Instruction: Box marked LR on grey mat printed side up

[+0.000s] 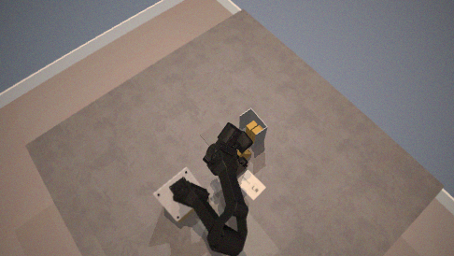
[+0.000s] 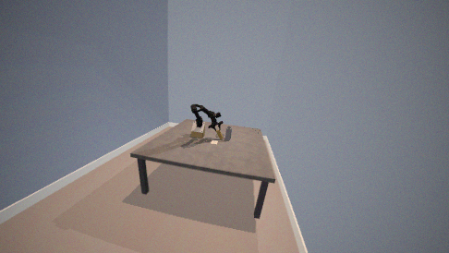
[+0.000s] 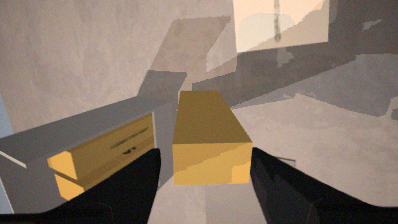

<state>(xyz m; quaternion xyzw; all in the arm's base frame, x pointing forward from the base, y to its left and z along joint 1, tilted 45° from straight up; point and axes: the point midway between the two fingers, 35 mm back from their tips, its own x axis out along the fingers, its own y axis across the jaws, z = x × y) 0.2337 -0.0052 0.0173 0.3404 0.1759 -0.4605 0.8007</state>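
Now: the grey mat 130 mm to the left of my gripper tip and 110 mm below it.
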